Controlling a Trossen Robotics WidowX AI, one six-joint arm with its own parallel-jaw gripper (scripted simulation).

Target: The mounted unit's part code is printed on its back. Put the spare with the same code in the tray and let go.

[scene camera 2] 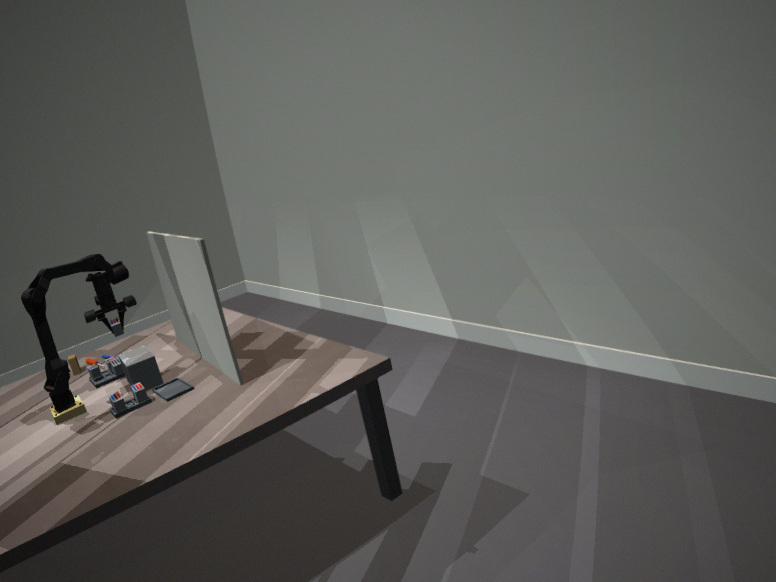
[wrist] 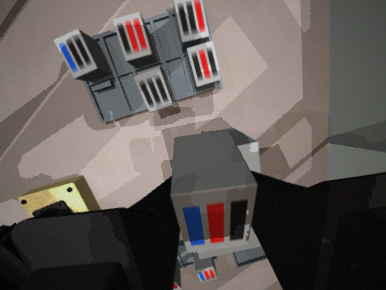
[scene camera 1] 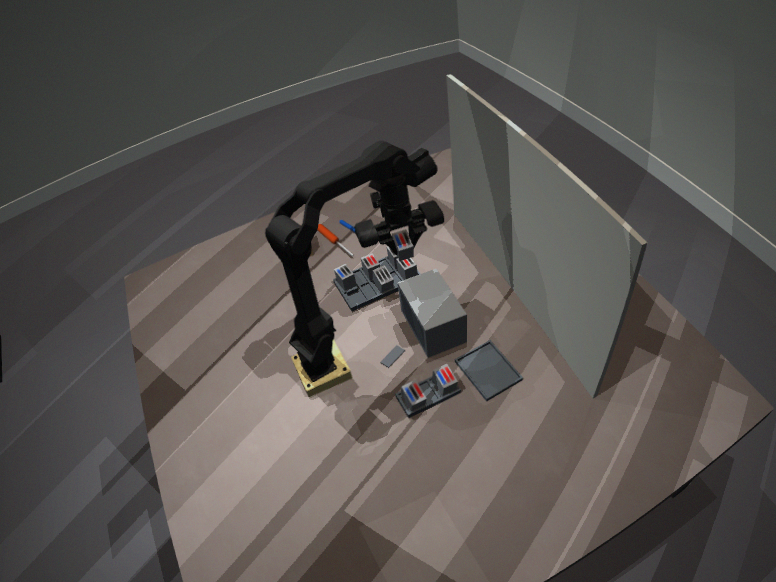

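My gripper: visible in scene camera 1, scene camera 2, wrist view [206, 175]. Same spot on my gripper: [scene camera 1: 416, 230] and [scene camera 2: 119, 311]. Tall grey panel, same spot: [scene camera 1: 572, 260] and [scene camera 2: 198, 292].
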